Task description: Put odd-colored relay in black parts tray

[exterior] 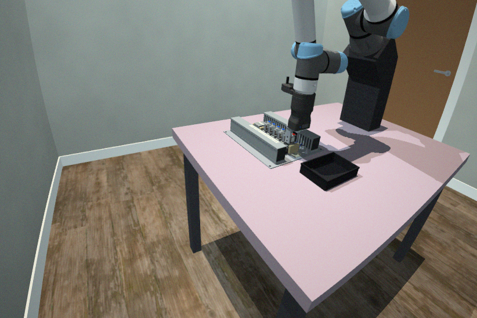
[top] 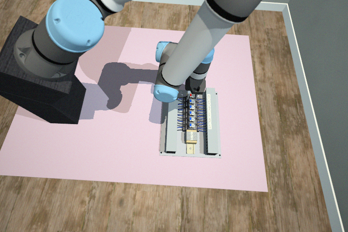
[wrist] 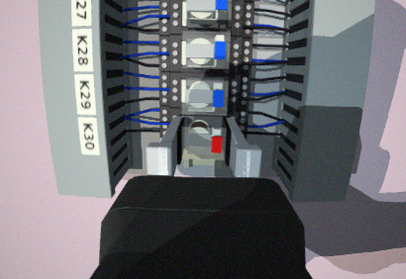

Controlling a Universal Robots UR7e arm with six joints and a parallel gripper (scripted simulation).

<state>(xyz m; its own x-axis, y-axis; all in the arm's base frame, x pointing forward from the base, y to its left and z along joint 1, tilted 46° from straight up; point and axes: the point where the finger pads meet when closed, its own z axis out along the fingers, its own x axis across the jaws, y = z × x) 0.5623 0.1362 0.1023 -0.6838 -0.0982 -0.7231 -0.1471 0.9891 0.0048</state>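
My gripper is now 10 mm above the red-button relay. From my hand the other things lie so: black parts tray 170 mm to the left, 50 mm behind, 40 mm below; grey relay panel 100 mm to the right, 30 mm below, 20 mm ahead.
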